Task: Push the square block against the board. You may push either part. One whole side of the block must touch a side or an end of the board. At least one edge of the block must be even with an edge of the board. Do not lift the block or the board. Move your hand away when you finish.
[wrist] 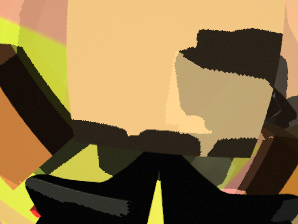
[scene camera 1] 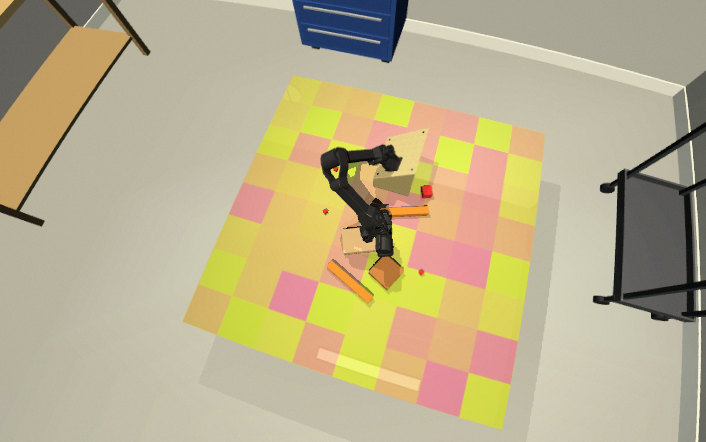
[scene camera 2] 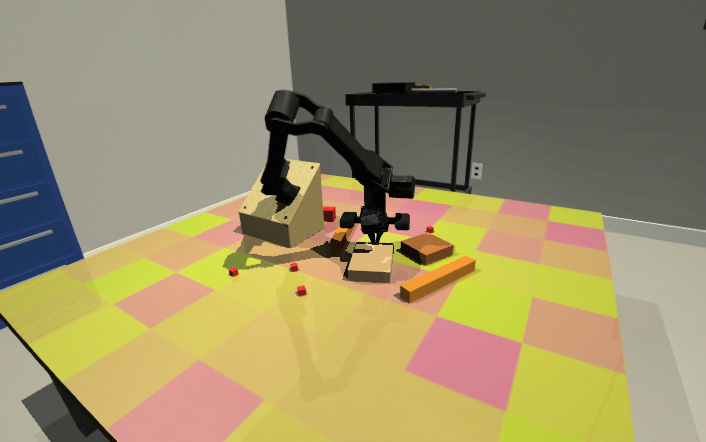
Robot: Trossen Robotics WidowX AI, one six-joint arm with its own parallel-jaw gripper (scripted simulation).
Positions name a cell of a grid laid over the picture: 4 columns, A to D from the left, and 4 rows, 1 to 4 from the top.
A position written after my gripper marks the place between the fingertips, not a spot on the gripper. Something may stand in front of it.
Note:
In view: my gripper (scene camera 2: C3), a flat tan square block (wrist: C2), a brown square block (scene camera 2: C3) and an orange board (scene camera 2: C3).
My gripper is seen too in the wrist view (wrist: C3).

